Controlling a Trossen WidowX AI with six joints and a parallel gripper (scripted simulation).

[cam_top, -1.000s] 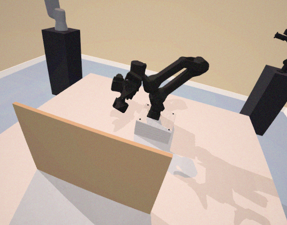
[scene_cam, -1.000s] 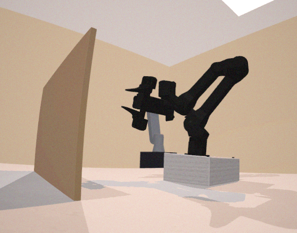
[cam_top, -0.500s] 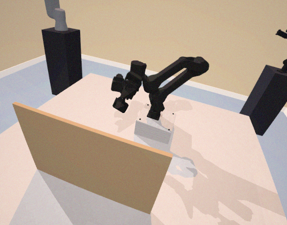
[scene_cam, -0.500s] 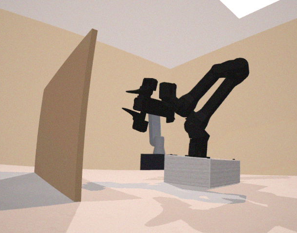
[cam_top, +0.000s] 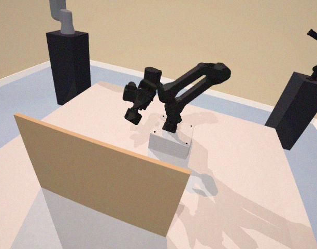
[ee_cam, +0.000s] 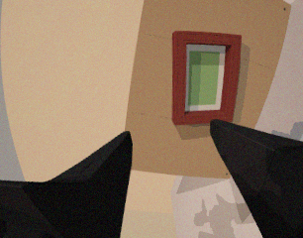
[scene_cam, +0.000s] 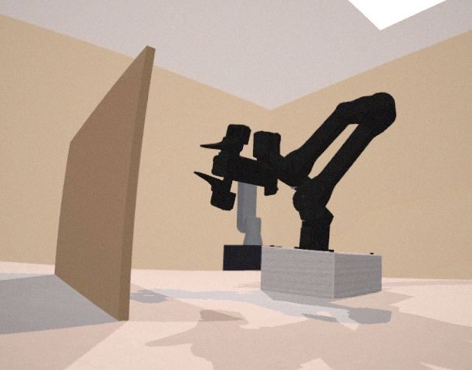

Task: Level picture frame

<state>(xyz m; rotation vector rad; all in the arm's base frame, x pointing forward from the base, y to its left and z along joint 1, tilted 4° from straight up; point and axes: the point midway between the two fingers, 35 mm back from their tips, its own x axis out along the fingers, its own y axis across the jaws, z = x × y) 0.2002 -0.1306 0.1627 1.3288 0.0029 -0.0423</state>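
My gripper tip is 20 cm short of the picture frame, 9 cm above it and 3 cm to the left of it. From my gripper tip the other things lie so: tan wall board (21 cm ahead, 11 cm below, 1 cm to the right).
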